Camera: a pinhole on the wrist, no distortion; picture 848 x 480 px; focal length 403.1 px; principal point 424.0 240.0 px. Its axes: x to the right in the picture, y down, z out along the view. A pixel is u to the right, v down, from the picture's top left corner.
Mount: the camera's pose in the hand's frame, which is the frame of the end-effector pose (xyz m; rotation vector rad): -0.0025 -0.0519 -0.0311 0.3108 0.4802 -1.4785
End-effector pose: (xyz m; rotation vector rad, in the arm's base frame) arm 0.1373 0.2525 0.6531 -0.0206 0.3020 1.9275
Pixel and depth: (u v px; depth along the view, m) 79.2 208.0 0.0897
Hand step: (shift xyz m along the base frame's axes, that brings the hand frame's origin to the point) 0.0378 0.0275 0.0765
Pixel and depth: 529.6 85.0 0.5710
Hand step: 0.5458 0.1140 0.3264
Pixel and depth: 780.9 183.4 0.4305
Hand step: 0.5708 0.2351 0.0376
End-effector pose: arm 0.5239 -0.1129 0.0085 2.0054 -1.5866 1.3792
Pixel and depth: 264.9 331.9 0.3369
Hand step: 0.2410 -0.2489 -0.0510
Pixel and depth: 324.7 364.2 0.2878
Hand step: 0.2276 -0.1925 0.0042
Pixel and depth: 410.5 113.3 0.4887
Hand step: 0.4623 -0.1075 -0.1950
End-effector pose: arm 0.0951 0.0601 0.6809 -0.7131 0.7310 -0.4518
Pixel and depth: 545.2 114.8 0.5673
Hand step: 0.1547 -0.1004 0.6091
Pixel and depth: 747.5 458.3 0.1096
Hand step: 0.0364 -0.1562 0.1044
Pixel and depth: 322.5 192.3 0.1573
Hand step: 0.0782 -0.0085 0.1371
